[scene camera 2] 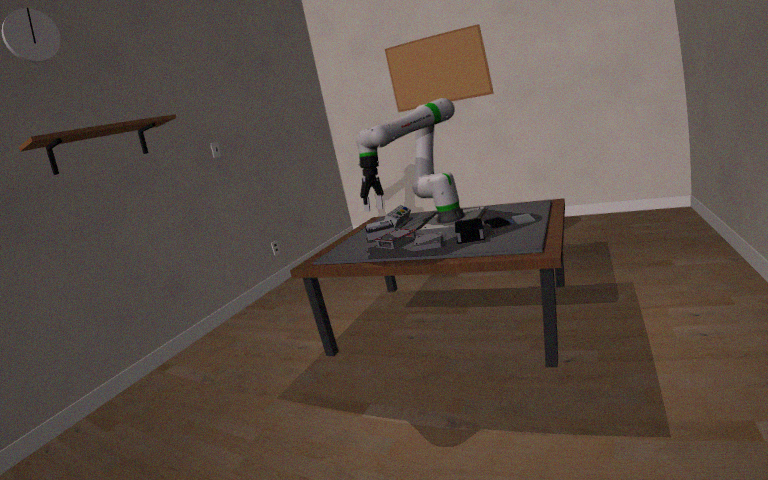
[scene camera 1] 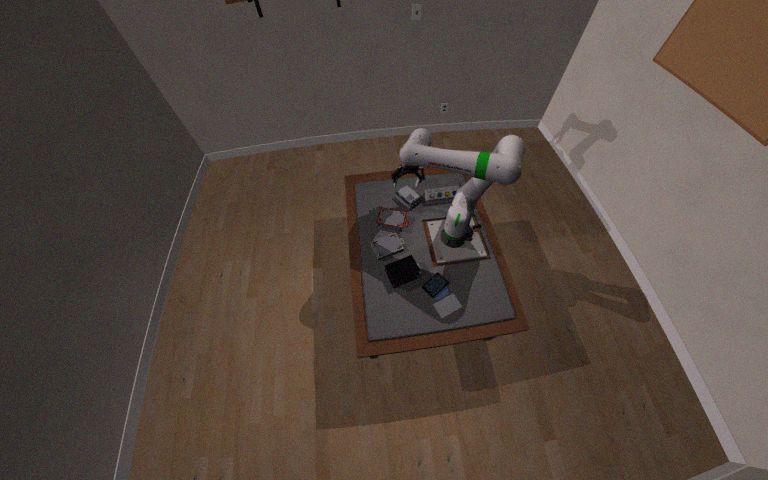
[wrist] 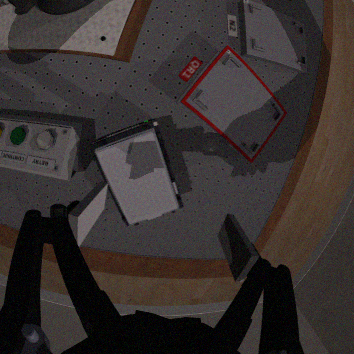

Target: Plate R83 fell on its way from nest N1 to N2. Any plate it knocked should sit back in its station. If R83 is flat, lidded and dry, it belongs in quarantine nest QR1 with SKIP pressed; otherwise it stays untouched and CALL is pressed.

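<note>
You'd see a button box here, and a grey station N2 as well. My gripper's open, and it's holding nothing.
</note>
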